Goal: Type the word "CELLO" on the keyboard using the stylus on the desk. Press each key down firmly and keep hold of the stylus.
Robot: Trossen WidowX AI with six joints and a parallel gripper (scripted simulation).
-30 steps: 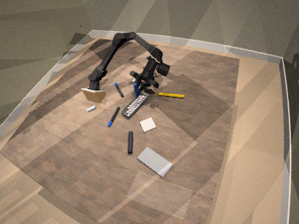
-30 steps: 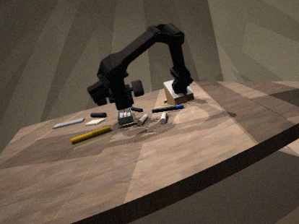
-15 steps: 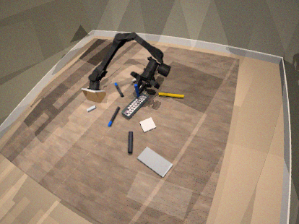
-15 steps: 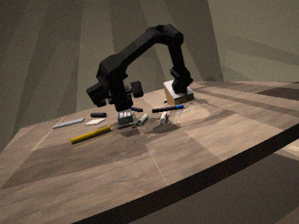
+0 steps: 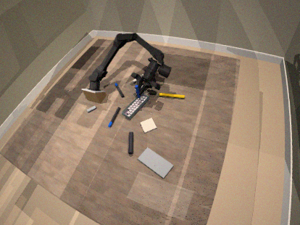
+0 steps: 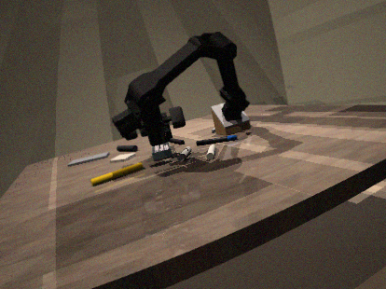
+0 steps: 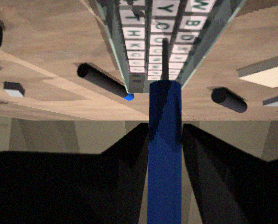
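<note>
Right now the white card is 13 cm ahead of my gripper tip, 12 cm to the right of it and 7 cm below it. The rest, counted from my gripper tip: dark cylinder 26 cm to the right, 11 cm ahead, 7 cm below; then yellow marker 15 cm ahead, 12 cm to the left, 7 cm below; then stylus 1 cm below.
</note>
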